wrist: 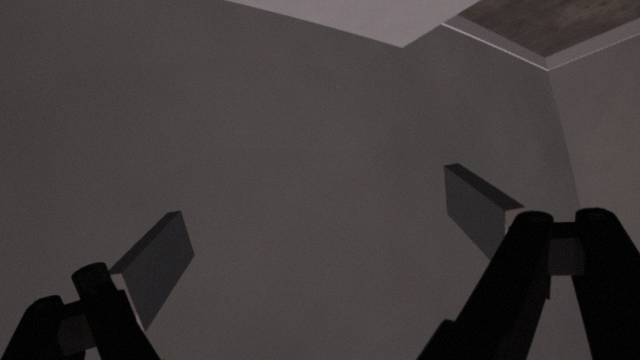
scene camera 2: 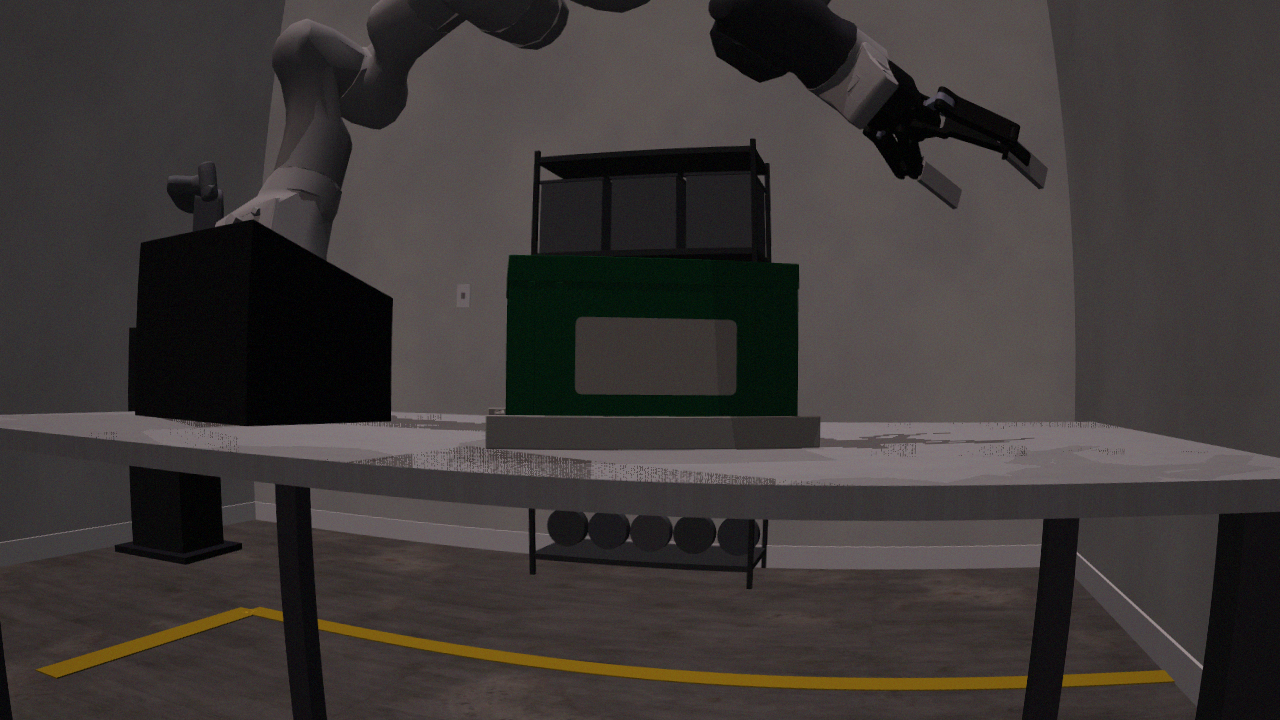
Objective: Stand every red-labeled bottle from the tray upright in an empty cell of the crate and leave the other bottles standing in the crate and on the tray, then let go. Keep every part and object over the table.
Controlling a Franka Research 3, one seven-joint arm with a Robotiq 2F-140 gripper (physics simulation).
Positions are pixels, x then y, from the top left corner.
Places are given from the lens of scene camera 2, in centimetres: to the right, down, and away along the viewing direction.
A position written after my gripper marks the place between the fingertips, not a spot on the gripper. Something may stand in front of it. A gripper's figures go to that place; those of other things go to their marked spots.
my gripper (scene camera 2: 998, 189): 42, -20, 96
pale strip (scene camera 2: 502, 431): -12, 6, 81
